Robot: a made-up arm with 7 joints. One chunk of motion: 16 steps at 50 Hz.
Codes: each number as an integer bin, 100 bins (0 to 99) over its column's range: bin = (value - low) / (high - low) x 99, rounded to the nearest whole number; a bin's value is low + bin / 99 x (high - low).
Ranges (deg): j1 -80.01..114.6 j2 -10..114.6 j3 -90.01..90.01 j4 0..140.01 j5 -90.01..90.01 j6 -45.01..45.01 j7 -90.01..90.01
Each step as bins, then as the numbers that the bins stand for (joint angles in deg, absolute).
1 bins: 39 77 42 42 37 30 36
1 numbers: -3.35 86.91 -13.64 59.40 -22.73 -17.73 -24.55
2 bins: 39 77 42 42 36 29 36
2 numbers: -3.35 86.91 -13.64 59.40 -24.55 -18.64 -24.55
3 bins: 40 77 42 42 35 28 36
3 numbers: -1.38 86.91 -13.64 59.40 -26.37 -19.55 -24.55
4 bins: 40 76 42 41 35 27 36
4 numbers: -1.38 85.65 -13.64 57.98 -26.37 -20.46 -24.55
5 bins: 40 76 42 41 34 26 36
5 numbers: -1.38 85.65 -13.64 57.98 -28.18 -21.37 -24.55
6 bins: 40 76 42 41 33 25 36
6 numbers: -1.38 85.65 -13.64 57.98 -30.00 -22.28 -24.55
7 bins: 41 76 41 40 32 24 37
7 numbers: 0.59 85.65 -15.46 56.57 -31.82 -23.19 -22.73
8 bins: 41 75 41 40 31 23 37
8 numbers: 0.59 84.39 -15.46 56.57 -33.64 -24.10 -22.73
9 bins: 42 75 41 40 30 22 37
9 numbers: 2.55 84.39 -15.46 56.57 -35.46 -25.01 -22.73
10 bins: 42 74 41 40 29 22 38
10 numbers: 2.55 83.14 -15.46 56.57 -37.28 -25.01 -20.91
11 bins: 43 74 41 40 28 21 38
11 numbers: 4.52 83.14 -15.46 56.57 -39.10 -25.91 -20.91
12 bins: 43 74 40 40 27 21 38
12 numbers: 4.52 83.14 -17.27 56.57 -40.91 -25.91 -20.91
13 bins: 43 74 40 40 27 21 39
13 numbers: 4.52 83.14 -17.27 56.57 -40.91 -25.91 -19.09
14 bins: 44 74 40 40 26 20 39
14 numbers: 6.48 83.14 -17.27 56.57 -42.73 -26.82 -19.09
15 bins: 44 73 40 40 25 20 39
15 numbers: 6.48 81.88 -17.27 56.57 -44.55 -26.82 -19.09
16 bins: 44 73 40 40 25 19 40
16 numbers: 6.48 81.88 -17.27 56.57 -44.55 -27.73 -17.27
